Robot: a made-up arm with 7 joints. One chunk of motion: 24 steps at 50 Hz.
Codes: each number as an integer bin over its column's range. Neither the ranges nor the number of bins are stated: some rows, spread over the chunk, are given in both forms.
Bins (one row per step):
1: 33 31 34 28 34 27 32
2: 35 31 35 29 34 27 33
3: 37 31 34 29 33 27 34
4: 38 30 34 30 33 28 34
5: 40 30 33 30 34 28 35
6: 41 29 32 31 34 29 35
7: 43 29 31 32 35 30 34
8: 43 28 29 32 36 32 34
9: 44 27 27 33 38 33 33
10: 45 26 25 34 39 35 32
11: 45 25 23 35 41 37 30
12: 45 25 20 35 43 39 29
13: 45 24 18 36 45 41 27
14: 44 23 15 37 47 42 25
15: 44 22 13 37 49 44 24
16: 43 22 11 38 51 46 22
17: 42 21 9 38 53 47 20
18: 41 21 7 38 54 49 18
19: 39 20 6 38 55 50 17
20: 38 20 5 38 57 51 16
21: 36 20 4 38 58 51 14
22: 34 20 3 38 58 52 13
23: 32 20 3 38 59 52 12
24: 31 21 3 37 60 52 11
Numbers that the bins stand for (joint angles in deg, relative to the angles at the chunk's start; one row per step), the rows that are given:
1: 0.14 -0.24 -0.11 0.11 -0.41 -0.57 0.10
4: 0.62 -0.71 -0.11 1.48 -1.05 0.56 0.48
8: 1.10 -1.67 -2.89 2.84 0.86 5.06 0.48
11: 1.29 -3.10 -6.22 4.89 4.03 10.70 -0.29
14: 1.19 -4.05 -10.67 6.25 7.84 16.33 -1.24
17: 1.00 -5.00 -14.00 6.94 11.65 21.97 -2.19
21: 0.43 -5.48 -16.78 6.94 14.83 26.48 -3.33
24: -0.05 -5.00 -17.33 6.25 16.10 27.60 -3.90
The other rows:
2: 0.33 -0.24 0.44 0.79 -0.41 -0.57 0.29
3: 0.52 -0.24 -0.11 0.79 -1.05 -0.57 0.48
5: 0.81 -0.71 -0.67 1.48 -0.41 0.56 0.67
6: 0.90 -1.19 -1.22 2.16 -0.41 1.68 0.67
7: 1.10 -1.19 -1.78 2.84 0.22 2.81 0.48
9: 1.19 -2.14 -4.00 3.52 2.13 6.19 0.29
10: 1.29 -2.62 -5.11 4.21 2.76 8.44 0.10
12: 1.29 -3.10 -7.89 4.89 5.30 12.95 -0.48
13: 1.29 -3.57 -9.00 5.57 6.57 15.21 -0.86
15: 1.19 -4.52 -11.78 6.25 9.11 18.59 -1.43
16: 1.10 -4.52 -12.89 6.94 10.38 20.84 -1.81
18: 0.90 -5.00 -15.11 6.94 12.29 24.22 -2.57
19: 0.71 -5.48 -15.67 6.94 12.92 25.35 -2.76
20: 0.62 -5.48 -16.22 6.94 14.19 26.48 -2.95
22: 0.24 -5.48 -17.33 6.94 14.83 27.60 -3.52
23: 0.05 -5.48 -17.33 6.94 15.46 27.60 -3.71

